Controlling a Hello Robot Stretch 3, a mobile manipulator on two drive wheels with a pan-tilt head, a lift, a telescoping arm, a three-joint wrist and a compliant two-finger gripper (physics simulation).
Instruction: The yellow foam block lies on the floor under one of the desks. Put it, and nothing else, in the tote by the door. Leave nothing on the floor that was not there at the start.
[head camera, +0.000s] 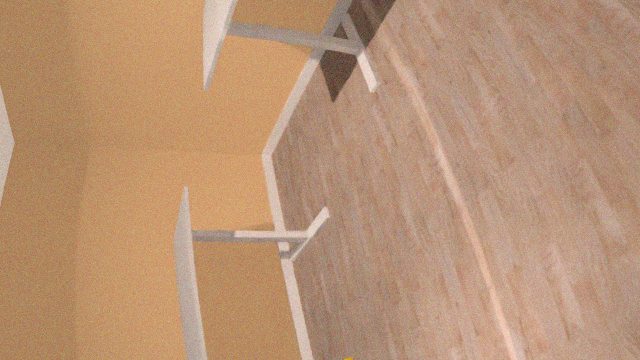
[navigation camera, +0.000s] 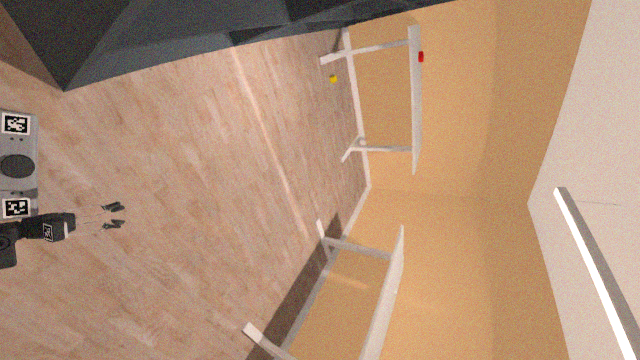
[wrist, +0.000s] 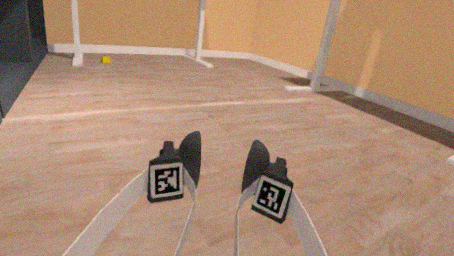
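Seen in the pictures: gripper, fingertip midpoint: (navigation camera: 124, 214) (wrist: 224, 154); robot's base, origin of the base link: (navigation camera: 17, 164).
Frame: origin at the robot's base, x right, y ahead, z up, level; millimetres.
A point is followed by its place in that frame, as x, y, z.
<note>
The yellow foam block (head camera: 348, 358) @(-1076, 2237, 27) (navigation camera: 333, 79) @(-1106, 2221, 44) (wrist: 106, 59) @(-1097, 2220, 33) lies on the floor under the far white desk (head camera: 190, 290) @(-634, 2445, 951) (navigation camera: 416, 100) @(-845, 2429, 951), near one of its legs. In the head camera view a sliver of it shows at the bottom edge; in the wrist view it is small, at the upper left. My gripper (navigation camera: 116, 215) @(142, 246, 366) (wrist: 224, 154) @(142, 246, 366) is open and empty, far from the block, with floor visible between its fingertips. The tote by the door does not show in these views.
A dark shelf unit (navigation camera: 150, 55) (wrist: 17, 50) stands on the left in the wrist view. A second white desk (head camera: 216, 40) @(648, 1999, 950) (navigation camera: 387, 300) @(1036, 1812, 950) stands along the adjoining wall. A red object (navigation camera: 421, 56) @(-1328, 2433, 982) is at the far desk's top. White desk feet (wrist: 77, 60) @(-1285, 2063, 26) (wrist: 300, 88) @(673, 2169, 26) stand on the floor.
</note>
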